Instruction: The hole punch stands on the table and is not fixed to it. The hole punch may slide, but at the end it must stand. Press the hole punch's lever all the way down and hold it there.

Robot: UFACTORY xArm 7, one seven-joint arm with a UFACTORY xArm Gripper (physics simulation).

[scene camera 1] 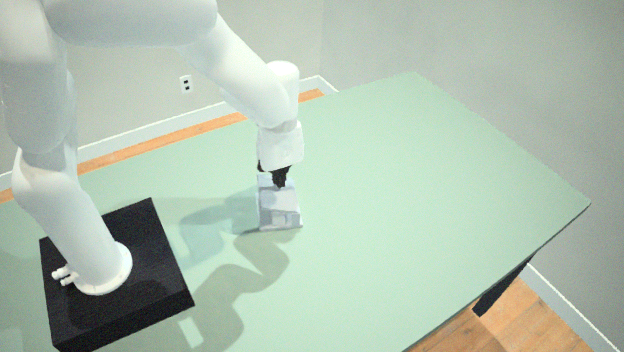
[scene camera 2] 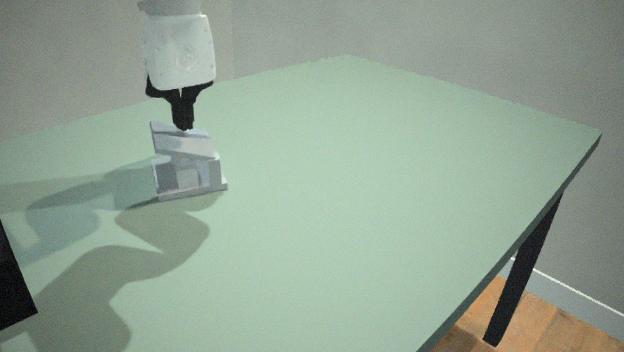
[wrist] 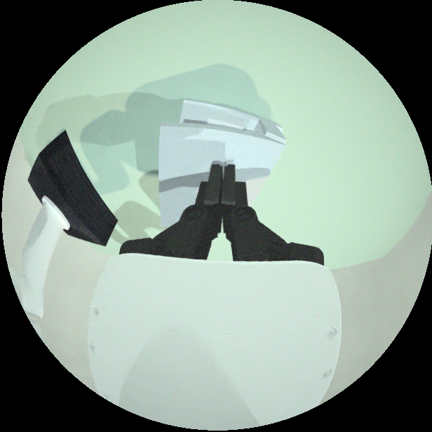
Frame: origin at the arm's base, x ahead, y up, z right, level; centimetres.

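Seen in the pictures: gripper, fingertip midpoint: point(scene camera 1: 279, 184) point(scene camera 2: 184, 128); arm's base at its link origin: point(scene camera 1: 102, 268).
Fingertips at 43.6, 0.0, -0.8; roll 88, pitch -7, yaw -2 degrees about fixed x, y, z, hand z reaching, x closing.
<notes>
Offsets run from my fingertips to a thing's top centre, as dx, dy, dz. "pt": to the spot under its first point. Level surfaces: height alone.
The grey hole punch stands upright on the green table {dy -7.8} point(scene camera 1: 400, 175) point(scene camera 2: 325, 200) point(wrist: 325, 100). Its base {pt -6.9, -6.7, +5.4} point(scene camera 1: 267, 228) point(scene camera 2: 192, 193) point(wrist: 197, 109) is flat on the table top. Its wide lever {-1.3, +0.7, +1.5} point(scene camera 1: 286, 201) point(scene camera 2: 192, 145) point(wrist: 187, 150) slopes, with its far end raised, and a gap shows between lever and base in the scene camera 2 view. My gripper point(scene camera 1: 281, 187) point(scene camera 2: 185, 129) point(wrist: 224, 180) is shut and empty, pointing down. Its fingertips are at the top face of the lever, near the raised end, and look to be touching it. The wrist view hides part of the lever behind the fingers.
The arm's black base block point(scene camera 1: 150, 250) point(scene camera 2: 12, 285) point(wrist: 75, 192) is on the table, left of the punch in the scene views. The arm reaches over from there. Walls rise behind the table's far edges.
</notes>
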